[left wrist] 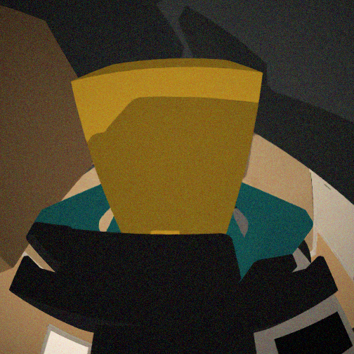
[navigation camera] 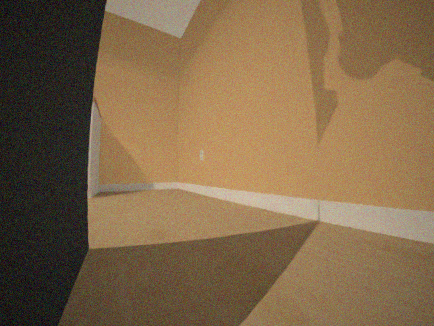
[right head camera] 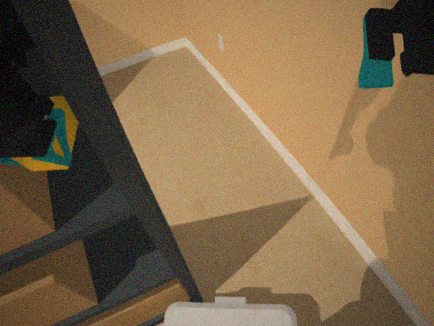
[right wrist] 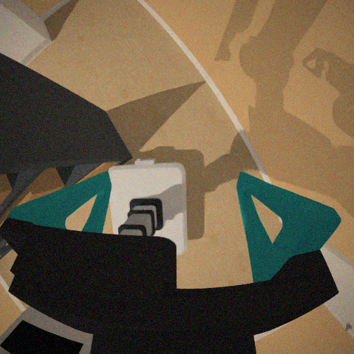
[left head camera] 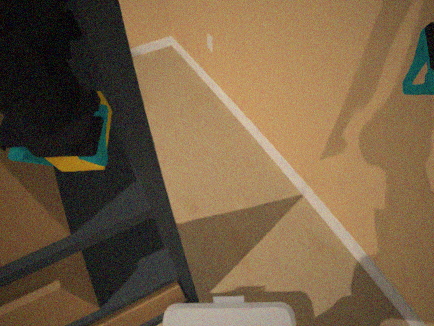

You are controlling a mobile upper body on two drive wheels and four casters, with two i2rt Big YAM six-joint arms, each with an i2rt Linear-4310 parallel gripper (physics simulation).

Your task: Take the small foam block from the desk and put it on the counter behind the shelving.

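Places are measured from the left arm's base along level axes (x ahead, y left, z up), in metres.
Pixels of known places: left gripper, fingertip midpoint: [right head camera: 51,162] [left head camera: 83,162]; right gripper, fingertip midpoint: [right head camera: 402,85].
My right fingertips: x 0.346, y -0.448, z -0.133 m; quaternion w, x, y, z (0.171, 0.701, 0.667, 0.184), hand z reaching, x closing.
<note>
Ahead of a thing's pixels: the offset from my right fingertips to its top centre. "spot": to the spot under its first point.
The yellow foam block @(dx -0.003, dy +0.442, dz -0.030 m) [left head camera: 80,164] [right head camera: 72,125] [left wrist: 175,165] is held between the teal fingers of my left gripper [left wrist: 173,177], which is shut on it. In both head views the block is partly hidden by the black gripper body and overlaps the dark shelving @(spot: dx +0.013, dy +0.381, dz -0.266 m) [left head camera: 155,200] [right head camera: 142,200] at the left. My right gripper [right wrist: 173,178] is open, with its fingers wide apart and no object between them; part of it shows at the upper right of both head views. Neither the counter nor the desk can be made out.
Brown boxes @(spot: dx -0.146, dy +0.703, dz -0.476 m) [left head camera: 30,302] [right head camera: 30,300] sit in the shelving. Its dark side [right wrist: 50,125] [navigation camera: 45,150] stands close at the left. A tan wall [navigation camera: 250,100] with a white baseboard [left head camera: 250,127] [navigation camera: 360,216] runs ahead and right. My white base [left head camera: 230,316] [right wrist: 150,185] shows below.
</note>
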